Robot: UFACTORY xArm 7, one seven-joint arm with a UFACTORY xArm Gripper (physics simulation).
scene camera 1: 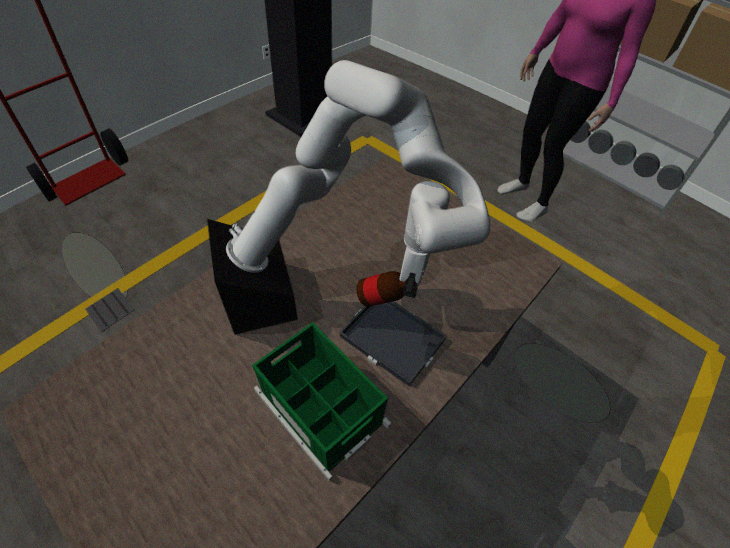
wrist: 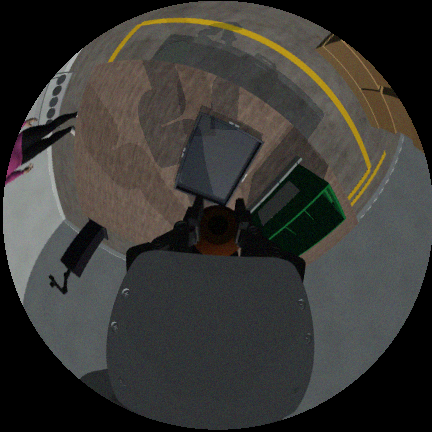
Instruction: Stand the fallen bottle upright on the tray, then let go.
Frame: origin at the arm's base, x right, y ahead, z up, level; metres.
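Seen in the pictures: gripper, fingertip midpoint: (scene camera 1: 410, 289) (wrist: 218, 207); arm's base, origin of the base link: (scene camera 1: 246, 255).
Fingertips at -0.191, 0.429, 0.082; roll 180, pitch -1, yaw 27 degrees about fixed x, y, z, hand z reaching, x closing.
Pixels of each thing's top centre, then the offset from my fingertips to it, as dx, dy, dz.
- brown bottle, middle of its top: (wrist: 215, 268) (scene camera 1: 392, 271) +0.024, -0.046, +0.046
- dark grey tray, middle of its top: (scene camera 1: 393, 334) (wrist: 214, 165) -0.004, -0.028, -0.250
- green crate, middle of its top: (scene camera 1: 318, 381) (wrist: 304, 234) +0.294, -0.013, -0.101
A brown bottle (scene camera 1: 389, 287) (wrist: 217, 244) with a red label hangs in the air, lying nearly level, its neck in the gripper and its base toward the robot's stand. My gripper (scene camera 1: 411, 287) (wrist: 218, 207) is shut on the bottle's neck. The dark grey tray (scene camera 1: 344, 337) (wrist: 185, 156) lies on the table below, a little nearer the front than the bottle in the scene view. The bottle is clear above the tray and appears over its back edge. The fingertips partly hide the neck in the scene view.
A green crate (scene camera 1: 357, 373) (wrist: 300, 235) with empty compartments stands beside the tray. The robot's black stand (scene camera 1: 259, 300) is behind the crate. A person (scene camera 1: 595, 41) in a pink top stands on the floor beyond the table, near a grey shelf unit.
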